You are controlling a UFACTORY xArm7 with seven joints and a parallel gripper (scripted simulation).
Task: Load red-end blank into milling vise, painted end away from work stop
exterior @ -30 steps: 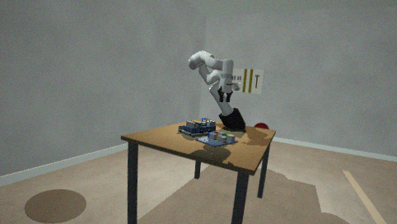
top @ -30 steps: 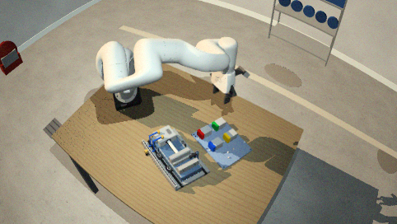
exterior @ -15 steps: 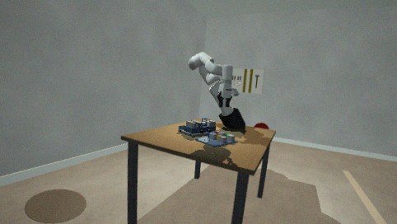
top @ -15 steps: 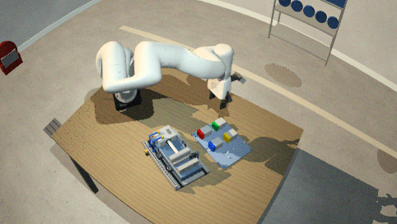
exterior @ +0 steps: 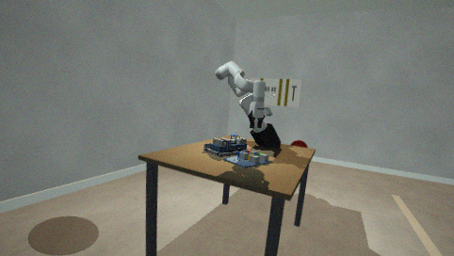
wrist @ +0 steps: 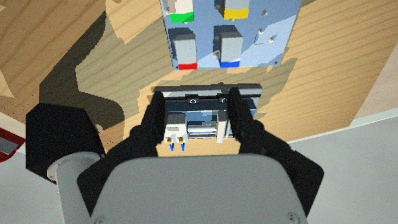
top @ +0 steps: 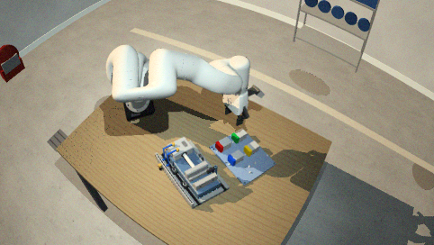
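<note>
Now: hand 30 mm past the red-ended blank and 190 mm above it. From my hand the other things lie so: green-ended blank: 30 mm ahead, 70 mm to the left, 190 mm below; then yellow-ended blank: 100 mm ahead, 10 mm to the left, 190 mm below; then blue-ended blank: 40 mm ahead, 60 mm to the right, 190 mm below.
</note>
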